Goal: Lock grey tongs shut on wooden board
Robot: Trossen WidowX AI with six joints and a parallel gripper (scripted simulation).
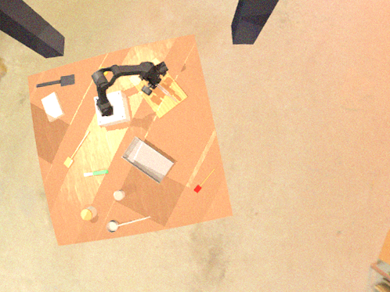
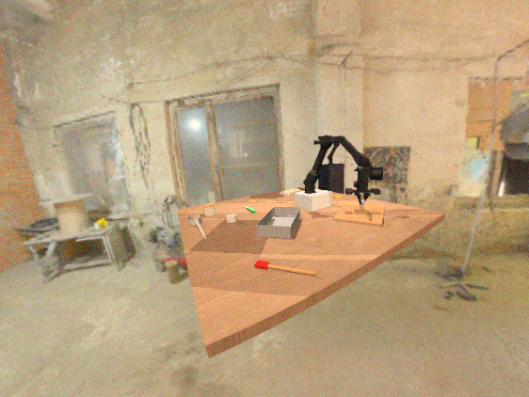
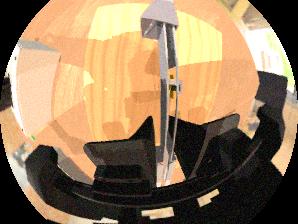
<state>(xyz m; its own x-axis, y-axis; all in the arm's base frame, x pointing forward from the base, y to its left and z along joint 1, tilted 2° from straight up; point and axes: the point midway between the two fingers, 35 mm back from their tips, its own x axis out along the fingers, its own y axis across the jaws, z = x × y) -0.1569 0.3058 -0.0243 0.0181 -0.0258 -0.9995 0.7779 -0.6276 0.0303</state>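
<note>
Now: gripper tip 4 cm above the wooden board. The rest, counted from my gripper tip: black spatula: 75 cm to the right, 11 cm behind, 4 cm below; then grey roasting tin: 48 cm ahead, 8 cm to the right, 2 cm below; then pale block: 78 cm to the right, 8 cm ahead, 3 cm below.
</note>
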